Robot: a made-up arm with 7 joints. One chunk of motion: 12 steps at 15 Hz.
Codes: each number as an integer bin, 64 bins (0 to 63) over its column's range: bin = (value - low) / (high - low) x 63, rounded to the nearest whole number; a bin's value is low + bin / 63 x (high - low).
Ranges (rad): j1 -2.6..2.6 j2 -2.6..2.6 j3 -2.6..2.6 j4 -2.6..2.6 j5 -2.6..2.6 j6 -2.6..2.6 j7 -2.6..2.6
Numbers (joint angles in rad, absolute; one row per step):
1: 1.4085 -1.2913 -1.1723 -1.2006 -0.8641 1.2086 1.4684
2: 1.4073 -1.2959 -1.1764 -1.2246 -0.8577 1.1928 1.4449
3: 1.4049 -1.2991 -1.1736 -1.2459 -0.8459 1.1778 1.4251
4: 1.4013 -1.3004 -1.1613 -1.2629 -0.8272 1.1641 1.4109
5: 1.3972 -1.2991 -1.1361 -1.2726 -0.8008 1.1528 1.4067
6: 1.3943 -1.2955 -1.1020 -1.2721 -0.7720 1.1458 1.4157
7: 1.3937 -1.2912 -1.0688 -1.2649 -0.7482 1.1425 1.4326
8: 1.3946 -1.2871 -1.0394 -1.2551 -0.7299 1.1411 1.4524
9: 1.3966 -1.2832 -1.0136 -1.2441 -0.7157 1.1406 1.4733
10: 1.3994 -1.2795 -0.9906 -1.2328 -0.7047 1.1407 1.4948
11: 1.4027 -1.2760 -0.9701 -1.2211 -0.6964 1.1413 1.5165
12: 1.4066 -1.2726 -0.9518 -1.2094 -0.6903 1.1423 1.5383
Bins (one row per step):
1: 49 16 17 17 21 46 49
2: 49 16 17 17 21 46 49
3: 49 16 17 16 21 46 49
4: 48 16 17 16 21 46 49
5: 48 16 18 16 22 45 49
6: 48 16 18 16 22 45 49
7: 48 16 19 16 22 45 49
8: 48 16 19 16 23 45 49
9: 48 16 19 16 23 45 49
10: 48 16 19 17 23 45 50
11: 48 16 20 17 23 45 50
12: 49 16 20 17 23 45 50

